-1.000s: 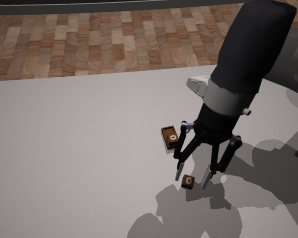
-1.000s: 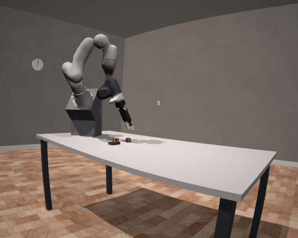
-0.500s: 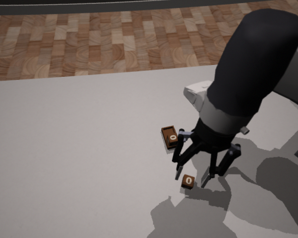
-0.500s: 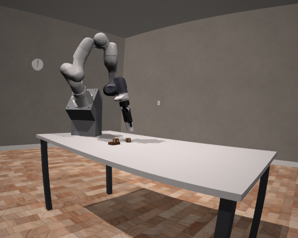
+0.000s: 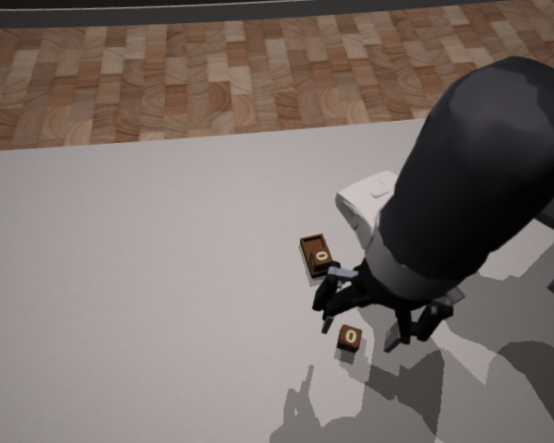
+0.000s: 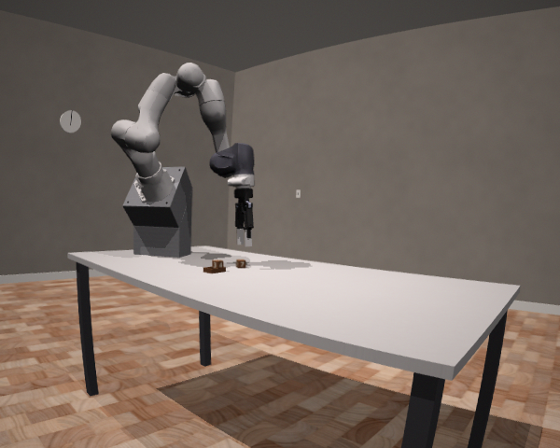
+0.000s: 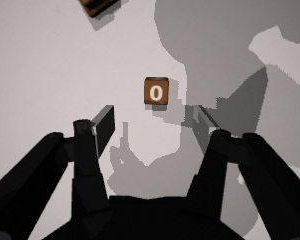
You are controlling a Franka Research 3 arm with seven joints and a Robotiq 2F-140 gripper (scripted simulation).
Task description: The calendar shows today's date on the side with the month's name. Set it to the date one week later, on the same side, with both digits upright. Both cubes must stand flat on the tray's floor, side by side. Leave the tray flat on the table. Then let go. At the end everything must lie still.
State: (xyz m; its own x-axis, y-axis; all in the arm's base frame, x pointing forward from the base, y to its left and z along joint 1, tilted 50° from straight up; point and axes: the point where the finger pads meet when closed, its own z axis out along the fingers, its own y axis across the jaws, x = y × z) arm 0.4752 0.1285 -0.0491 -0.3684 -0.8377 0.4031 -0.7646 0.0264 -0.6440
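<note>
My gripper is now 10 cm above the cube, 1 cm to the left of it and 1 cm past it.
</note>
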